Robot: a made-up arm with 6 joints. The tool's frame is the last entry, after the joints. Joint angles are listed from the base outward.
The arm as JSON. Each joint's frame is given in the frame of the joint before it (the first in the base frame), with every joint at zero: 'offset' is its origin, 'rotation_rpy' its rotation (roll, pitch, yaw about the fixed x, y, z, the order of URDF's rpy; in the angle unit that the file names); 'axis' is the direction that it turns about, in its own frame. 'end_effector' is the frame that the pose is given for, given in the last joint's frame.
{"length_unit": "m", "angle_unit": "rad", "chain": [
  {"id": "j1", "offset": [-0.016, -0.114, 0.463], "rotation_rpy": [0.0, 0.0, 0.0], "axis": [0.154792, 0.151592, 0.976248]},
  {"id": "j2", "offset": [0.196, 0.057, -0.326], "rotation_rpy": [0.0, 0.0, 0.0], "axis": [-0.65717, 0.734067, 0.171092]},
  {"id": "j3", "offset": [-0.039, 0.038, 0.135], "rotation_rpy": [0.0, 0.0, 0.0], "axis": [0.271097, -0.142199, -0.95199]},
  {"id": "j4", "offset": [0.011, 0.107, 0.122], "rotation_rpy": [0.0, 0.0, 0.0], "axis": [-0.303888, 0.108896, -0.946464]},
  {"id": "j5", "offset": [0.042, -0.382, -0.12], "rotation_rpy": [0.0, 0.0, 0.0], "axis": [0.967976, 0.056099, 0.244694]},
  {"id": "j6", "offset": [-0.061, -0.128, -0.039], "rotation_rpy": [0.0, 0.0, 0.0], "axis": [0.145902, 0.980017, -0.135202]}
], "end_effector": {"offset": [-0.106, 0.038, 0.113], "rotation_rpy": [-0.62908, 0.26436, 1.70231]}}
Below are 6 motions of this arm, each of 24 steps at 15 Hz.
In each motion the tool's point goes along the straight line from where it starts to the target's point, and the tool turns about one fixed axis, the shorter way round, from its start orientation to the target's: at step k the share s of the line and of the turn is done. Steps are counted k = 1, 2, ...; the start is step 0. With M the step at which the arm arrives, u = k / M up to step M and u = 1 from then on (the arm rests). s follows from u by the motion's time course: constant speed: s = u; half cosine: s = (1 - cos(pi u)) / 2; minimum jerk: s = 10 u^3 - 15 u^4 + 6 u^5.
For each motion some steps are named. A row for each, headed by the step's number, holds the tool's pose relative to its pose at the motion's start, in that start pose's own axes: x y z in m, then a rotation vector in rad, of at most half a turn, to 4 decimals.
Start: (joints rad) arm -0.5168 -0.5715 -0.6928 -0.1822 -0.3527 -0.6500
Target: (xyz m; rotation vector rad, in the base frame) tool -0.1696 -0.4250 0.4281 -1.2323 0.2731 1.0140
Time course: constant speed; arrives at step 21
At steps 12, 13, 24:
12: -0.0634 -0.1190 0.0890 0.7306 0.2156 -0.0302
13: -0.0687 -0.1290 0.0964 0.7915 0.2336 -0.0327
24: -0.1110 -0.2083 0.1557 1.2785 0.3773 -0.0529

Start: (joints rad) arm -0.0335 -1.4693 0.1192 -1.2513 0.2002 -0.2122
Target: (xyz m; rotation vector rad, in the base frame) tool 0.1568 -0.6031 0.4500 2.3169 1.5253 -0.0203
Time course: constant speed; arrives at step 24
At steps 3, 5, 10, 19, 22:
3: -0.0155 -0.0426 -0.0012 -0.0544 0.0265 0.1284
5: -0.0259 -0.0709 -0.0019 -0.0907 0.0442 0.2140
10: -0.0517 -0.1418 -0.0039 -0.1814 0.0884 0.4280
19: -0.0983 -0.2695 -0.0074 -0.3446 0.1679 0.8133
22: -0.1138 -0.3121 -0.0085 -0.3990 0.1945 0.9417

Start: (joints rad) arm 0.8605 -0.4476 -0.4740 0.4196 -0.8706 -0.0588
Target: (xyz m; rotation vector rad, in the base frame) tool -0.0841 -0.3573 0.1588 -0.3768 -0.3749 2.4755
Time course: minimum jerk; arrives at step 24
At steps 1, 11, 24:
1: 0.0001 0.0001 0.0001 0.0002 -0.0006 -0.0001
11: 0.0403 0.0558 0.0324 0.1458 -0.3480 -0.0342
24: 0.0955 0.1322 0.0767 0.3453 -0.8242 -0.0809

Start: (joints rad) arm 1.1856 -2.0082 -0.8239 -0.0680 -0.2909 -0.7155
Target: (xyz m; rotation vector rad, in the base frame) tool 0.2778 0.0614 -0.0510 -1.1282 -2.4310 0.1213
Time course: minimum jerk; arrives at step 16
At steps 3, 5, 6, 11, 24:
3: 0.0003 0.0034 -0.0082 -0.0057 -0.0060 0.0091
5: 0.0010 0.0125 -0.0304 -0.0211 -0.0221 0.0335
6: 0.0015 0.0191 -0.0464 -0.0322 -0.0338 0.0512
11: 0.0045 0.0569 -0.1384 -0.0961 -0.1006 0.1525
24: 0.0055 0.0694 -0.1687 -0.1171 -0.1227 0.1860

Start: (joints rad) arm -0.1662 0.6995 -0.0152 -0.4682 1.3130 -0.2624
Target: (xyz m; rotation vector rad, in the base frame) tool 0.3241 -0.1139 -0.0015 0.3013 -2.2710 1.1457
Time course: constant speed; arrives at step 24
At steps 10, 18, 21, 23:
10: 0.0004 0.0006 -0.1519 -0.3448 -0.3381 0.2422
18: 0.0007 0.0011 -0.2735 -0.6207 -0.6086 0.4359
21: 0.0008 0.0013 -0.3191 -0.7241 -0.7100 0.5085
23: 0.0009 0.0014 -0.3495 -0.7931 -0.7776 0.5570

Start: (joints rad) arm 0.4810 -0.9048 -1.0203 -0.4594 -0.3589 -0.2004
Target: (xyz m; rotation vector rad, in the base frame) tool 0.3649 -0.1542 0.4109 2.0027 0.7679 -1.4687
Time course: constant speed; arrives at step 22
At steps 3, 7, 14, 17, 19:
3: -0.0129 -0.0055 -0.0025 0.0345 0.0342 0.1237
7: -0.0301 -0.0128 -0.0058 0.0805 0.0799 0.2886
14: -0.0603 -0.0257 -0.0117 0.1611 0.1598 0.5773
17: -0.0732 -0.0312 -0.0142 0.1956 0.1940 0.7010
19: -0.0818 -0.0349 -0.0158 0.2186 0.2168 0.7834

